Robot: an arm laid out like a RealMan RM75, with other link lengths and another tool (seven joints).
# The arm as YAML. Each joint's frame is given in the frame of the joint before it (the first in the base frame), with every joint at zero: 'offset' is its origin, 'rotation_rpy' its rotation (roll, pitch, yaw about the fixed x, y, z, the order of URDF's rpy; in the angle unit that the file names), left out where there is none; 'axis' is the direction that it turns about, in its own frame. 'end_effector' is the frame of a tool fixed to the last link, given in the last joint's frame.
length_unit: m
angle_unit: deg
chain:
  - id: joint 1
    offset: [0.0, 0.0, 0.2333]
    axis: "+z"
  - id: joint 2
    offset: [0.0, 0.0, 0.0]
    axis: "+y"
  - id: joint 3
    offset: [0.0, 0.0, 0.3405]
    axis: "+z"
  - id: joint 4
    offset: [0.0, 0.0, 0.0]
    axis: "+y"
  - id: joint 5
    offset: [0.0, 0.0, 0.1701]
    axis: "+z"
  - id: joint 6
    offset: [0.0, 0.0, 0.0]
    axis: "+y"
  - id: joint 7
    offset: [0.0, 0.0, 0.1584]
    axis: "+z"
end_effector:
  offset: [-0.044, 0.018, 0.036]
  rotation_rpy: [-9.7, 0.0, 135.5]
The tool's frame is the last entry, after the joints.
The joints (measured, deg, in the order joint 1, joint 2, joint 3, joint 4, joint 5, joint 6, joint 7), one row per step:
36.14 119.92 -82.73 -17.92 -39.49 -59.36 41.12
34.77 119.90 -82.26 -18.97 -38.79 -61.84 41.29
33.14 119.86 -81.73 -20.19 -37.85 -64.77 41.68
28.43 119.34 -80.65 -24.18 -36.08 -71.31 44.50
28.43 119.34 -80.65 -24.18 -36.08 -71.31 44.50
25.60 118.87 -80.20 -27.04 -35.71 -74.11 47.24
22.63 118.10 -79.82 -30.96 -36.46 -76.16 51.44
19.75 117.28 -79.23 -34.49 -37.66 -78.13 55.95
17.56 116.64 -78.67 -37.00 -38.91 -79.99 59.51
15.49 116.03 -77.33 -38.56 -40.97 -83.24 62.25
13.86 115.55 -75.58 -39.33 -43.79 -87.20 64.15
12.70 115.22 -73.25 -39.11 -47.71 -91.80 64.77
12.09 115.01 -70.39 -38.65 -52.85 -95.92 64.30
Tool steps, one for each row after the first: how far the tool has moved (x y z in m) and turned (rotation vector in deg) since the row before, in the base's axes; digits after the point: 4 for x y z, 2 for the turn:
-0.0001 -0.0068 0.0091 0.91 2.40 0.97
0.0004 -0.0082 0.0115 1.10 2.94 1.05
0.0066 -0.0227 0.0317 2.19 6.98 2.04
0.0000 0.0000 0.0000 0.00 0.00 0.00
0.0054 -0.0133 0.0172 0.47 3.36 0.89
0.0047 -0.0137 0.0168 -0.64 2.67 1.13
0.0058 -0.0141 0.0149 -1.31 2.19 0.85
0.0043 -0.0123 0.0101 -1.42 1.41 0.86
0.0050 -0.0157 0.0086 -1.33 0.79 1.50
0.0040 -0.0166 0.0051 -1.47 0.03 2.05
0.0040 -0.0173 0.0007 -1.48 -0.98 2.47
0.0035 -0.0149 -0.0034 -1.29 -2.25 2.53

